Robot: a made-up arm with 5 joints.
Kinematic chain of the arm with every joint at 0, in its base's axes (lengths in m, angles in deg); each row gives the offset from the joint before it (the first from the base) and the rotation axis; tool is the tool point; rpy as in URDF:
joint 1: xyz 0 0 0.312 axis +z
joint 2: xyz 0 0 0 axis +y
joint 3: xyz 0.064 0 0.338 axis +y
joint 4: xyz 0.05 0 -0.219 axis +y
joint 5: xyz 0.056 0 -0.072 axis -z
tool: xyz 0 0 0 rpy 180 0 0
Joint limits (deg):
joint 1: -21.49..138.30
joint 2: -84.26..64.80
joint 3: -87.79..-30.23
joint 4: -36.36..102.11
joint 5: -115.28..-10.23
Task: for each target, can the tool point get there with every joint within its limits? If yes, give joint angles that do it. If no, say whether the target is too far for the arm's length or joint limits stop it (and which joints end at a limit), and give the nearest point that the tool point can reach.
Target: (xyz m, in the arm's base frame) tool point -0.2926 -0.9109 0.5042
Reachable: no: too far | nearest point -0.1323 -0.4119 0.6700 | short by 0.550 m
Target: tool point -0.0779 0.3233 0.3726
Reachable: yes | joints 103.54 13.88 -39.96 32.07 -64.47
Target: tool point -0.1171 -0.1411 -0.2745
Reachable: no: joint limits stop it (at a limit: joint 1, joint 2, joint 3) | nearest point -0.1537 0.1369 0.1095 | short by 0.475 m
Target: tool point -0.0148 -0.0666 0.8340
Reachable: yes | joints 77.47 -49.81 -74.20 -21.19 -28.66
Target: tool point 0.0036 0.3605 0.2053
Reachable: yes | joints 89.43 43.99 -44.46 20.52 -21.24
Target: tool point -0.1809 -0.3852 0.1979
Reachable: no: joint limits stop it (at a limit: joint 2, joint 3, joint 4) | nearest point -0.0345 -0.0735 0.4874 | short by 0.450 m
